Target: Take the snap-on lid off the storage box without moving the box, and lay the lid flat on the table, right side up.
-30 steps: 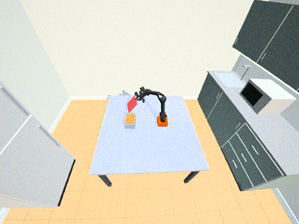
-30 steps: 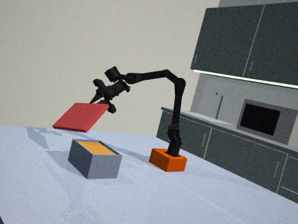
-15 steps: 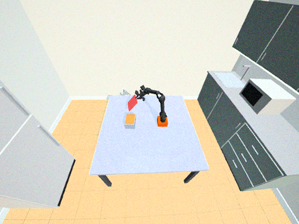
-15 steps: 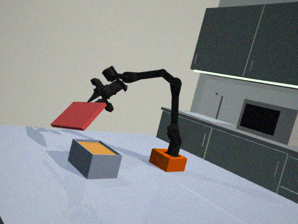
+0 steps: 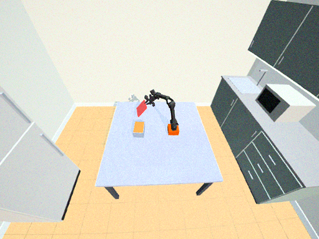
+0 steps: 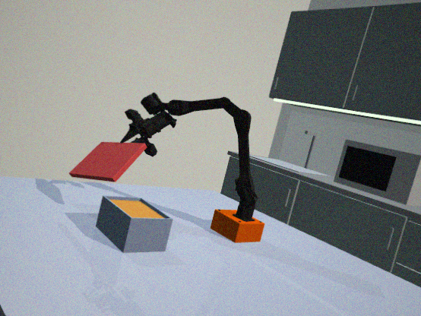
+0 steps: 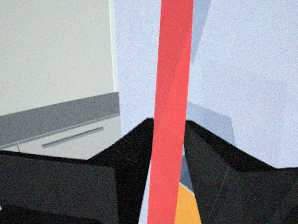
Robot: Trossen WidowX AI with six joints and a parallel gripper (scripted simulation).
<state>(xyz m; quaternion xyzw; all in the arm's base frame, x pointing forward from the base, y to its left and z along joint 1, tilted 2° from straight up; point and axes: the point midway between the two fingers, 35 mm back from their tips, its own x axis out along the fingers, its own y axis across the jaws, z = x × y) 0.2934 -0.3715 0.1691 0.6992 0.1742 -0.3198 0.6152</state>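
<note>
My gripper tip is 60 mm short of the red lid, 50 mm above it and 10 mm to the right of it. From my gripper tip the other things lie so: grey storage box: 280 mm to the left, 180 mm below, 120 mm ahead.
</note>
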